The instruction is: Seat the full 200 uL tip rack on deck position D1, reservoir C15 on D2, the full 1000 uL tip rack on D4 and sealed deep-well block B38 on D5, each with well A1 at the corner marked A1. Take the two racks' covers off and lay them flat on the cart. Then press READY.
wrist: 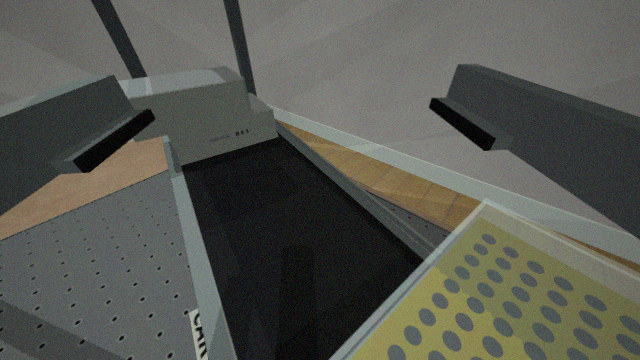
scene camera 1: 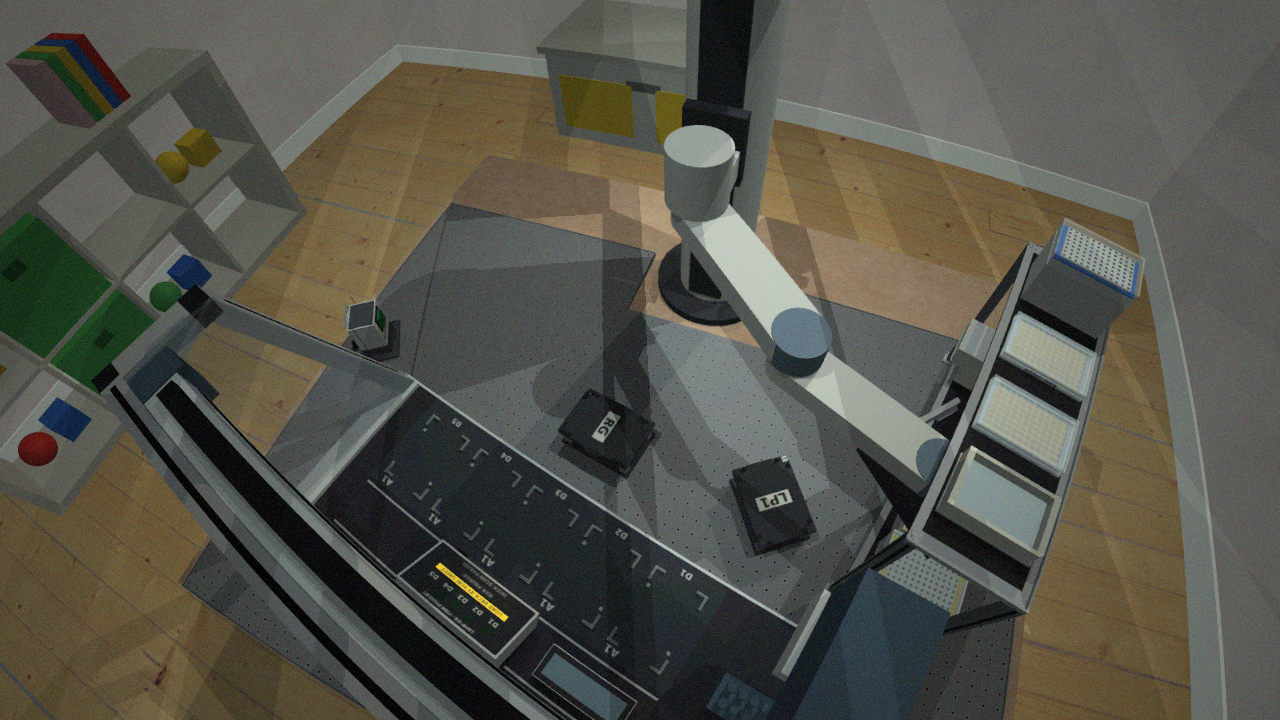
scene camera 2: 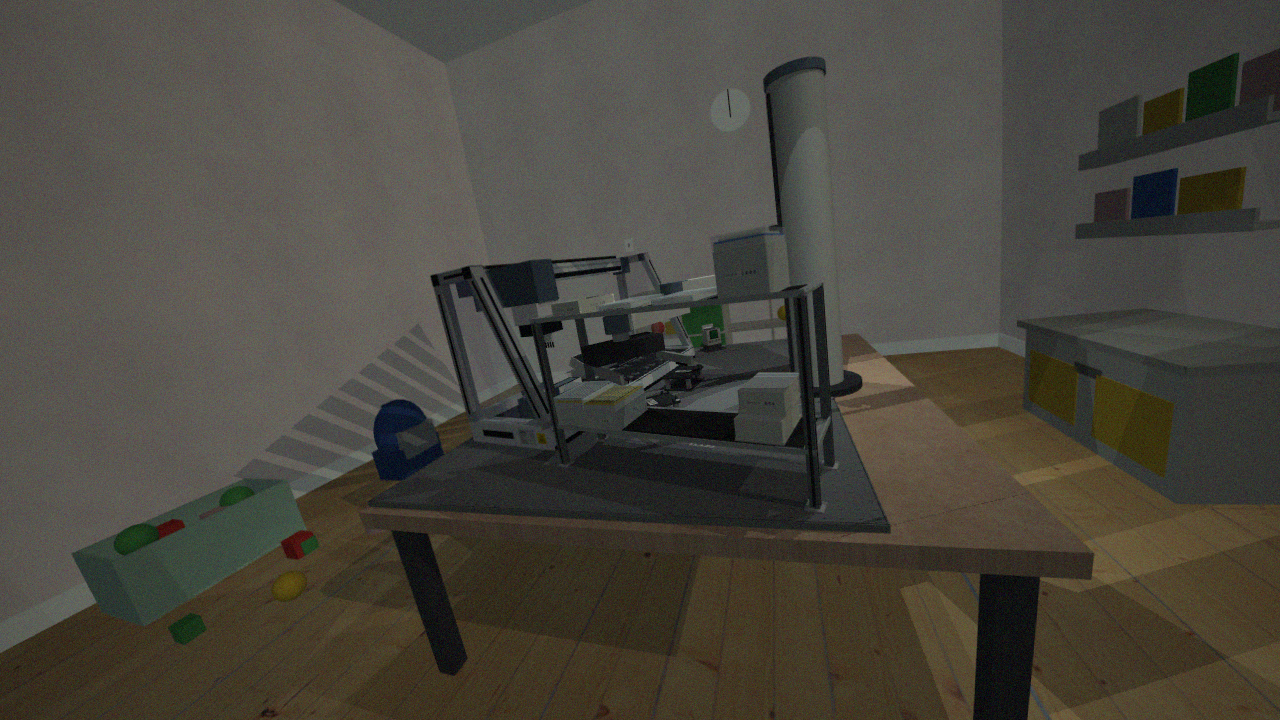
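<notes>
My gripper [wrist: 295, 92] is open and empty above the lower tray; the arm and shelf hide it in scene camera 1. A yellow-topped tip rack [wrist: 480, 320] [scene camera 1: 930, 577] [scene camera 2: 601, 407], apparently under a clear cover, stands at one end of that tray. A blue-edged tip rack [scene camera 1: 1096, 259] [scene camera 2: 750, 265] stands on the upper shelf. A pale open reservoir [scene camera 1: 1000, 501] stands at the shelf's other end, its label unreadable. A pale block [wrist: 200, 120] [scene camera 2: 768, 410] on the lower tray has a label resembling B83. Deck [scene camera 1: 537, 528] positions D1, D2, D4 and D5 show bare corner marks.
Two light plates [scene camera 1: 1049, 353] [scene camera 1: 1025, 422] lie on the upper shelf. The lower tray's rim [wrist: 197, 250] bears a label starting CA. Black nests RG [scene camera 1: 606, 431] and LP1 [scene camera 1: 773, 504] lie between arm and deck. A small device [scene camera 1: 368, 326] stands left. Shelf posts [scene camera 2: 812, 402] rise around the tray.
</notes>
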